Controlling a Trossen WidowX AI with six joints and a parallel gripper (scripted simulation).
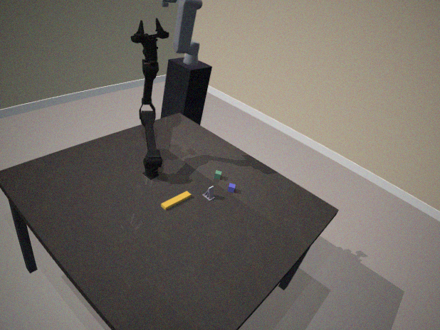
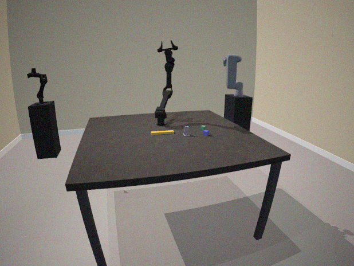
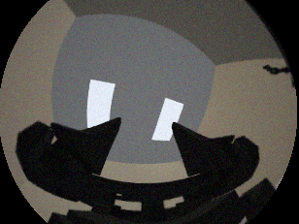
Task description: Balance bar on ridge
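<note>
Now: the bar 730 mm below my gripper tip, 490 mm ahead of it and 150 mm to the right of it. Also, from my gripper tip: blue cube: 720 mm below, 600 mm ahead, 160 mm to the left; then green cube: 720 mm below, 490 mm ahead, 180 mm to the left.
</note>
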